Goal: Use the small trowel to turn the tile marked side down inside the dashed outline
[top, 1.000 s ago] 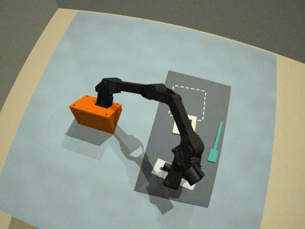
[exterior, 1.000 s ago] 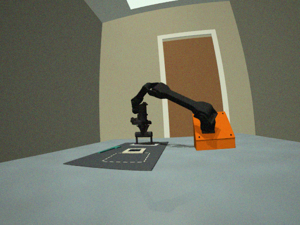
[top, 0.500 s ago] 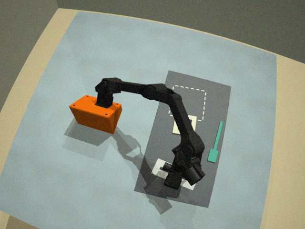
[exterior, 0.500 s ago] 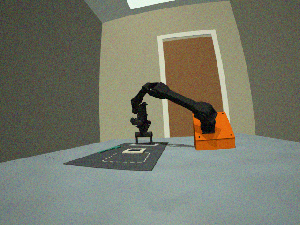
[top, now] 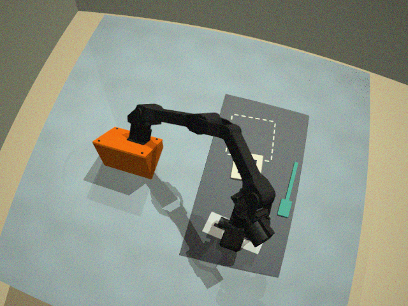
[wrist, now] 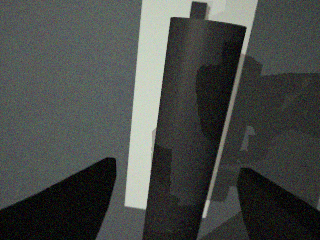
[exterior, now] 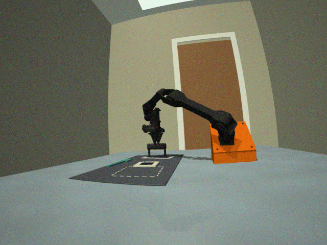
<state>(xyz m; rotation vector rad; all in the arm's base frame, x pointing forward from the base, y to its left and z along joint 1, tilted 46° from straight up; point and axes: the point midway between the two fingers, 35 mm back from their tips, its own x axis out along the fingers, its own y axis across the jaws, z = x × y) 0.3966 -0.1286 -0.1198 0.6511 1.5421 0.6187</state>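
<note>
The trowel is 5 cm below my gripper tip, 2 cm ahead of it and 1 cm to the right of it. From my gripper tip the other things lie so: tile (24 cm to the left, 8 cm below, 3 cm behind); teal tool (18 cm to the left, 14 cm ahead, 8 cm below); dark mat (20 cm to the left, 11 cm below).
</note>
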